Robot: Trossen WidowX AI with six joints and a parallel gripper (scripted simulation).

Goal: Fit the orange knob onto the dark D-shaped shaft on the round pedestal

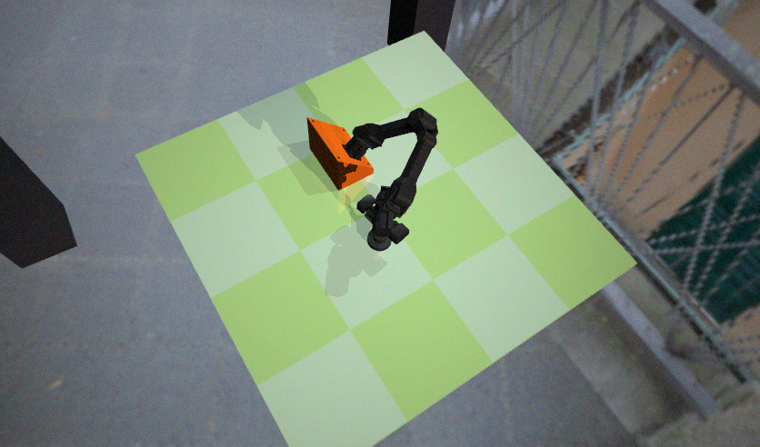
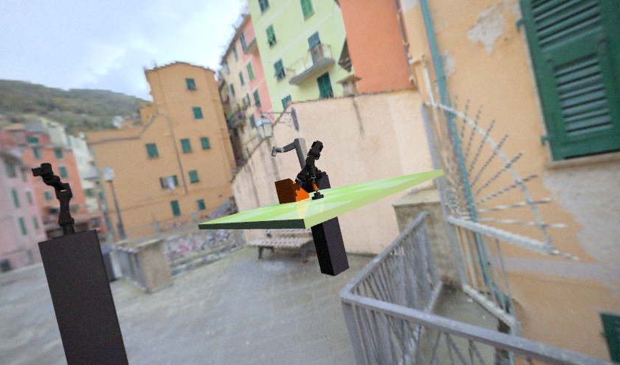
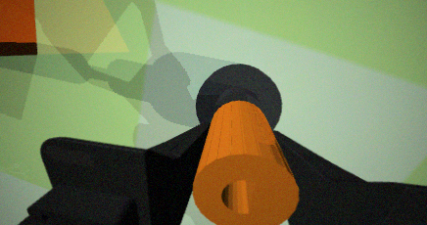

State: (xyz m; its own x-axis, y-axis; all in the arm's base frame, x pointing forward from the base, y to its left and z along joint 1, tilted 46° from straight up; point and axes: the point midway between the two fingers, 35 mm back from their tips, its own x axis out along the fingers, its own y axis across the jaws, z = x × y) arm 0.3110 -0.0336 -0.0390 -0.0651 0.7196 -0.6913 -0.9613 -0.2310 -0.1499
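The orange knob lies 2 cm above my gripper tip. The rest, counted from my gripper tip: dark round pedestal (4 cm below).
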